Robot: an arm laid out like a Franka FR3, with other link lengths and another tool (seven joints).
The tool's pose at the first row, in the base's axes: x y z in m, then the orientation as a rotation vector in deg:
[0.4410, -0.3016, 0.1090, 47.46, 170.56, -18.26]
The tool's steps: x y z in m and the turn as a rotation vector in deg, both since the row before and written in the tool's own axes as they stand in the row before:
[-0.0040, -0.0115, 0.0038, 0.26, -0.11, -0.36]
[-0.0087, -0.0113, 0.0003, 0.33, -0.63, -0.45]
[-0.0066, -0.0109, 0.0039, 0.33, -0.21, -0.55]
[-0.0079, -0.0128, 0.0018, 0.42, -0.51, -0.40]
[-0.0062, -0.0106, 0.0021, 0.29, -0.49, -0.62]
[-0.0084, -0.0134, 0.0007, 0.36, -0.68, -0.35]
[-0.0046, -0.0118, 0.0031, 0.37, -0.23, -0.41]
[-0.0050, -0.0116, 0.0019, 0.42, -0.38, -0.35]
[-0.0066, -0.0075, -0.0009, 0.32, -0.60, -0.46]
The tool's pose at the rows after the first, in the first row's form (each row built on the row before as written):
[0.4384, -0.3140, 0.1078, 46.91, 170.66, -18.70]
[0.4401, -0.3279, 0.1105, 46.03, 170.33, -19.41]
[0.4403, -0.3412, 0.1095, 45.17, 170.43, -20.00]
[0.4408, -0.3562, 0.1112, 44.42, 170.18, -20.80]
[0.4410, -0.3686, 0.1121, 43.34, 170.04, -21.41]
[0.4420, -0.3841, 0.1153, 42.59, 169.59, -22.15]
[0.4405, -0.3970, 0.1155, 41.94, 169.58, -22.79]
[0.4395, -0.4096, 0.1170, 41.32, 169.40, -23.54]
[0.4419, -0.4187, 0.1205, 40.44, 169.06, -24.20]

